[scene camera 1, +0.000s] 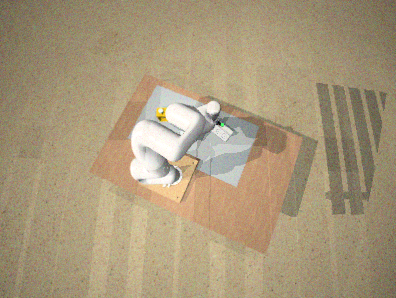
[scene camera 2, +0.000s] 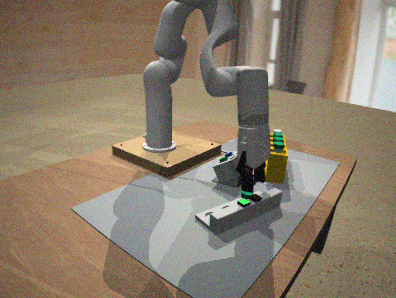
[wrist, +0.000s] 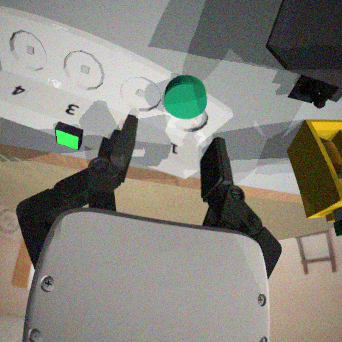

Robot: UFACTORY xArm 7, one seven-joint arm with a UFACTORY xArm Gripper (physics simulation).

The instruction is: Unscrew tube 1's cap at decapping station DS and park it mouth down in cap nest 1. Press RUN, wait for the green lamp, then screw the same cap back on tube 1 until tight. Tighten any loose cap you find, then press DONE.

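Frame: origin at the arm's base, x ahead, y left, z up, level; centimetres.
Where they show: gripper, fingertip midpoint: (scene camera 2: 253, 186) (wrist: 172, 139); arm's base at its link origin: (scene camera 2: 159, 146).
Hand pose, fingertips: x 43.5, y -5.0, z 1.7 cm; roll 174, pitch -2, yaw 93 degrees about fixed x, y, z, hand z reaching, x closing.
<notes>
Things, the pixels of their centre, and the offset from my fingertips. "spot": a spot on its surface instead. Level surfaces: height alone.
- green cap at the middle of its body: (wrist: 184, 97) (scene camera 2: 247, 194) dx -1.8, dy +0.3, dz -3.2 cm
- white nest strip at a spot on its surface: (wrist: 111, 82) spot: dx -0.9, dy -5.9, dz -3.9 cm
- green lamp at the middle of its body: (wrist: 66, 139) (scene camera 2: 244, 201) (scene camera 1: 222, 124) dx +2.7, dy -8.7, dz +0.3 cm
- Tube 1's white uncapped top at its surface level: dz +6.9 cm
- yellow rack at the middle of its body: (scene camera 2: 275, 155) (scene camera 1: 173, 114) dx -6.4, dy +25.1, dz +0.2 cm
- button box at the middle of its body: (scene camera 2: 232, 165) dx -13.3, dy +9.0, dz -0.8 cm
- blue button at the middle of its body: (scene camera 2: 228, 155) dx -16.0, dy +10.6, dz +1.4 cm
- green button at the middle of its body: (scene camera 2: 223, 159) dx -14.8, dy +6.2, dz +1.4 cm
- small black fixture at a spot on its surface: (wrist: 315, 91) spot: dx -7.1, dy +10.6, dz -3.8 cm
- grey mat at its surface level: dz -5.0 cm
The green cap (wrist: 185, 96) (scene camera 2: 247, 194) rests at cap nest 1 on the white nest strip (wrist: 111, 82) (scene camera 2: 245, 212) (scene camera 1: 221, 133). My gripper (wrist: 172, 139) (scene camera 2: 247, 190) is open and empty, low over that end of the strip. In the wrist view the cap shows beyond the gap between the fingertips. The green lamp (wrist: 68, 139) (scene camera 2: 243, 202) (scene camera 1: 222, 124) is lit; the lamp beside it (scene camera 2: 255, 197) is dark. Tube 1's white uncapped top (scene camera 2: 277, 131) (scene camera 1: 160, 110) stands in the yellow rack (scene camera 2: 276, 167) (wrist: 314, 185). Whether any cap is loose cannot be told.
The button box (scene camera 2: 226, 171), with a blue button (scene camera 2: 228, 154) and a green button (scene camera 2: 223, 159), stands behind the gripper in scene camera 2. A small black fixture (wrist: 315, 91) lies between strip and rack. Green-capped tubes (scene camera 2: 278, 140) stand in the rack. A grey mat (scene camera 2: 100, 205) lies beneath.
</notes>
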